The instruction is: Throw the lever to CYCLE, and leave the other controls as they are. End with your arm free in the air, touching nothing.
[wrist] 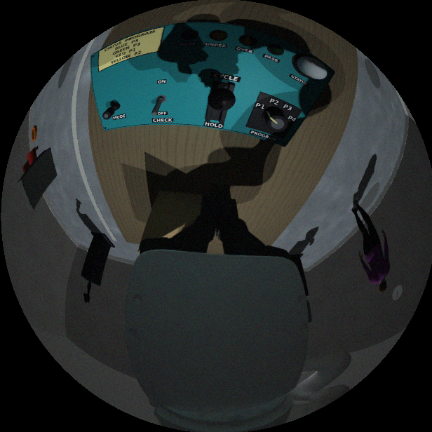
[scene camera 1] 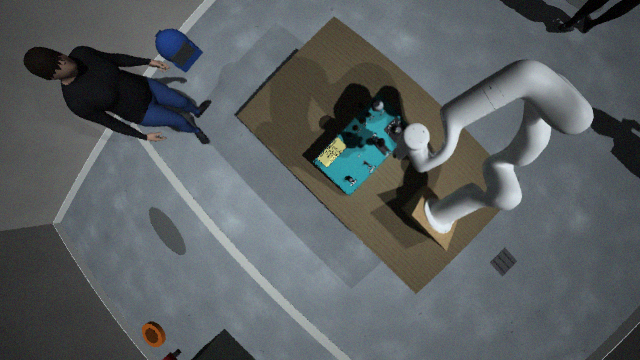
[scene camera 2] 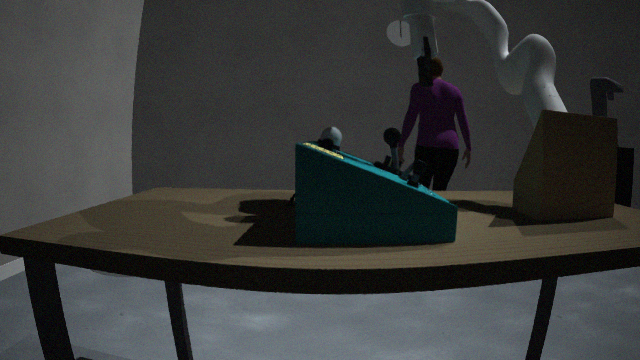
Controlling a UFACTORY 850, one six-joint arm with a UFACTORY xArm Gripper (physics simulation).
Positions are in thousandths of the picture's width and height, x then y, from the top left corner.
Note:
I see my gripper (scene camera 2: 666, 240).
My gripper also shows in the wrist view (wrist: 503, 453).

